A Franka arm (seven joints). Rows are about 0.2 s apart.
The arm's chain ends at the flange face. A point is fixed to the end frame.
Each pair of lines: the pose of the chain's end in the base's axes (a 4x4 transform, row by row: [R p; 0 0 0 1], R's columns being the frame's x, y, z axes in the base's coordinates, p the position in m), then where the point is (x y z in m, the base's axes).
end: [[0.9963, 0.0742, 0.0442, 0.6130], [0.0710, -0.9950, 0.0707, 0.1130], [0.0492, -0.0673, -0.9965, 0.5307], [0, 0, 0, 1]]
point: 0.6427 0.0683 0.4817
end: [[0.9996, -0.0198, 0.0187, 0.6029], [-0.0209, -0.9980, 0.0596, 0.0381], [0.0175, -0.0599, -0.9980, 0.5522], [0, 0, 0, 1]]
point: 0.6268 -0.0095 0.5027
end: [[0.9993, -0.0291, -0.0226, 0.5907], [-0.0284, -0.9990, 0.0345, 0.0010], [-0.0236, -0.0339, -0.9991, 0.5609], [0, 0, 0, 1]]
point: 0.6122 -0.0480 0.5117
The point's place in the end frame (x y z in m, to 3 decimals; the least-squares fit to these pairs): 0.024 0.050 0.047
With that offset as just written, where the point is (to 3 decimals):
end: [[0.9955, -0.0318, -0.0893, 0.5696], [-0.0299, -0.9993, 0.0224, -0.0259], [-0.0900, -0.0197, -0.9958, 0.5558], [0, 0, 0, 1]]
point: 0.588 -0.076 0.506
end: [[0.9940, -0.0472, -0.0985, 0.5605], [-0.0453, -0.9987, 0.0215, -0.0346], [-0.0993, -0.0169, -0.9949, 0.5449], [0, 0, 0, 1]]
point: 0.577 -0.085 0.495
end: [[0.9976, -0.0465, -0.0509, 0.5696], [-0.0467, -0.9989, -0.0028, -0.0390], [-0.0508, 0.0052, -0.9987, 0.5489], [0, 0, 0, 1]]
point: 0.589 -0.090 0.501
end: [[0.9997, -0.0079, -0.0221, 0.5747], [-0.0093, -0.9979, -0.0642, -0.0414], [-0.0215, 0.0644, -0.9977, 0.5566], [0, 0, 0, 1]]
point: 0.597 -0.095 0.512
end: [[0.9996, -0.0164, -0.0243, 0.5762], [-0.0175, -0.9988, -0.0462, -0.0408], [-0.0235, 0.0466, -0.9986, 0.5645], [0, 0, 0, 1]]
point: 0.598 -0.093 0.519
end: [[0.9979, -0.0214, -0.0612, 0.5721], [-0.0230, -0.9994, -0.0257, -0.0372], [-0.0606, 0.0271, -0.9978, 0.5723], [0, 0, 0, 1]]
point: 0.592 -0.089 0.525
